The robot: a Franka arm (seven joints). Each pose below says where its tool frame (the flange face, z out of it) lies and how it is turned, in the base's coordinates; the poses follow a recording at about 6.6 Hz.
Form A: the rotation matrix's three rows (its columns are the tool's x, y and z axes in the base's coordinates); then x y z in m. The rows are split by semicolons.
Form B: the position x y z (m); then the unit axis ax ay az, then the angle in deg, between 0 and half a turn. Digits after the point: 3 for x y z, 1 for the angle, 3 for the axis. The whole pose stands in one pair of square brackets.
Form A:
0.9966 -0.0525 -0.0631; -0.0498 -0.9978 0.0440; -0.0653 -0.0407 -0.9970; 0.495 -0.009 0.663
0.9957 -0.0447 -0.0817; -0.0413 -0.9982 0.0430; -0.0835 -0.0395 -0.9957; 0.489 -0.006 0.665
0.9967 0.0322 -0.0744; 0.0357 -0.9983 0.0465; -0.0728 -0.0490 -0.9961; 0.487 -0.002 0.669
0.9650 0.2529 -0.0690; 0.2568 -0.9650 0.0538; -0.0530 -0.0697 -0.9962; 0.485 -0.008 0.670
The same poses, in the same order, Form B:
[0.495 -0.009 0.663 -0.999 0.026 0.032 177.6]
[0.489 -0.006 0.665 -0.999 0.022 0.041 177.6]
[0.487 -0.002 0.669 -0.999 -0.017 0.037 177.3]
[0.485 -0.008 0.670 -0.991 -0.129 0.031 176.4]

